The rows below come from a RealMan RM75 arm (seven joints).
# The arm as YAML. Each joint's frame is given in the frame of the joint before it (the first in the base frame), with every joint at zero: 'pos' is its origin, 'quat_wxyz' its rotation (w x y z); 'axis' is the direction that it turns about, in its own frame. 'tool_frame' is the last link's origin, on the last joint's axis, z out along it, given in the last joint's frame.
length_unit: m
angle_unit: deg
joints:
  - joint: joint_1
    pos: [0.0, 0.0, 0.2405]
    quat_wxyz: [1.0, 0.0, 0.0, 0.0]
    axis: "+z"
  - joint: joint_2
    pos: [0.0, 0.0, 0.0]
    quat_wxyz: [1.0, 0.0, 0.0, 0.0]
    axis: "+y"
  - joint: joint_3
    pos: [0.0, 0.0, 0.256]
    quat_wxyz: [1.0, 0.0, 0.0, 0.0]
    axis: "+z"
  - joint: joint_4
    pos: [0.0, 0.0, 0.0]
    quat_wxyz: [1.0, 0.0, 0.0, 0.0]
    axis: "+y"
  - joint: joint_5
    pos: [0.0, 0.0, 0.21]
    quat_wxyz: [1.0, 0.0, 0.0, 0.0]
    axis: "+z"
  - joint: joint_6
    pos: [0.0, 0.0, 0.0]
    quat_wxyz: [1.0, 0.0, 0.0, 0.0]
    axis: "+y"
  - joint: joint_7
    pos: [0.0, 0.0, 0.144]
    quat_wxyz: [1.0, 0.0, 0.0, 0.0]
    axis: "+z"
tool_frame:
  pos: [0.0, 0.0, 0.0]
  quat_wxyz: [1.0, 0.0, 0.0, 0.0]
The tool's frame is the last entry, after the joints.
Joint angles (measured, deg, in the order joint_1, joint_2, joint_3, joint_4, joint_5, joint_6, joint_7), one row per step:
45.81, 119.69, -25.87, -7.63, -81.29, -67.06, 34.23
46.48, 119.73, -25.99, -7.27, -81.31, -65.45, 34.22
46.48, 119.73, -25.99, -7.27, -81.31, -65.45, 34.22
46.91, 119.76, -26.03, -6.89, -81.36, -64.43, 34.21
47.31, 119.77, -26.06, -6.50, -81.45, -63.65, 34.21
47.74, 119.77, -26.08, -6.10, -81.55, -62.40, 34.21
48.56, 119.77, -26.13, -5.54, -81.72, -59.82, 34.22
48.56, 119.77, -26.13, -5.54, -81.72, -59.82, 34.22
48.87, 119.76, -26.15, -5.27, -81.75, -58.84, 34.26
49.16, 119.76, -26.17, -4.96, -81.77, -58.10, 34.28
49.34, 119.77, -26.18, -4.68, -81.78, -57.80, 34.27
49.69, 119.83, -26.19, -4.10, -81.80, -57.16, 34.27
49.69, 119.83, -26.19, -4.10, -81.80, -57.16, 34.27
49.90, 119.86, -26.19, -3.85, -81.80, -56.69, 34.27
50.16, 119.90, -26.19, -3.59, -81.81, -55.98, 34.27
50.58, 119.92, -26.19, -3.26, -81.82, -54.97, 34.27
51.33, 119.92, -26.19, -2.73, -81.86, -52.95, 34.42
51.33, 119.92, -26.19, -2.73, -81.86, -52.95, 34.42
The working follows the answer.
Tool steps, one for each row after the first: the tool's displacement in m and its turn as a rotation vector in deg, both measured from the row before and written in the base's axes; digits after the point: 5 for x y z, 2 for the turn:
-0.00140, 0.00306, -0.00311, -0.46, -0.64, -0.82
0.00000, 0.00000, 0.00000, 0.00, 0.00, 0.00
-0.00082, 0.00153, -0.00262, -0.41, -0.35, -0.57
-0.00105, 0.00114, -0.00241, -0.42, -0.27, -0.38
-0.00018, 0.00168, -0.00267, -0.44, -0.50, -0.77
0.00000, 0.00372, -0.00431, -0.67, -1.16, -1.55
0.00000, 0.00000, 0.00000, 0.00, 0.00, 0.00
0.00010, 0.00127, -0.00171, -0.29, -0.38, -0.64
-0.00030, 0.00083, -0.00180, -0.31, -0.25, -0.46
-0.00053, 0.00010, -0.00147, -0.25, -0.05, -0.17
-0.00101, -0.00003, -0.00335, -0.56, -0.07, -0.41
0.00000, 0.00000, 0.00000, 0.00, 0.00, 0.00
-0.00044, 0.00034, -0.00156, -0.24, -0.12, -0.29
-0.00029, 0.00061, -0.00184, -0.27, -0.24, -0.44
-0.00069, 0.00126, -0.00214, -0.33, -0.39, -0.56
-0.00064, 0.00258, -0.00341, -0.58, -0.77, -1.22
0.00000, 0.00000, 0.00000, 0.00, 0.00, 0.00

Tool pose at each row, in the base's axes (x y z in m, rotation vector in deg; rounded; the steps above come from the unrounded poses):
0.20868, 0.41846, -0.02213, -118.03, 18.37, 53.35
0.20728, 0.42151, -0.02524, -118.42, 19.09, 52.18
0.20728, 0.42151, -0.02524, -118.42, 19.09, 52.18
0.20646, 0.42304, -0.02787, -118.74, 19.69, 51.46
0.20541, 0.42419, -0.03028, -119.10, 20.15, 50.95
0.20523, 0.42586, -0.03294, -119.42, 20.88, 49.95
0.20523, 0.42958, -0.03725, -119.89, 22.18, 47.77
0.20523, 0.42958, -0.03725, -119.89, 22.18, 47.77
0.20533, 0.43085, -0.03896, -120.06, 22.76, 46.98
0.20502, 0.43168, -0.04076, -120.26, 23.25, 46.43
0.20449, 0.43178, -0.04223, -120.45, 23.52, 46.27
0.20349, 0.43176, -0.04558, -120.84, 24.17, 45.93
0.20349, 0.43176, -0.04558, -120.84, 24.17, 45.93
0.20304, 0.43209, -0.04715, -121.00, 24.52, 45.62
0.20275, 0.43270, -0.04899, -121.16, 24.98, 45.09
0.20206, 0.43396, -0.05113, -121.37, 25.51, 44.32
0.20142, 0.43654, -0.05454, -121.68, 26.63, 42.74
0.20142, 0.43654, -0.05454, -121.68, 26.63, 42.74

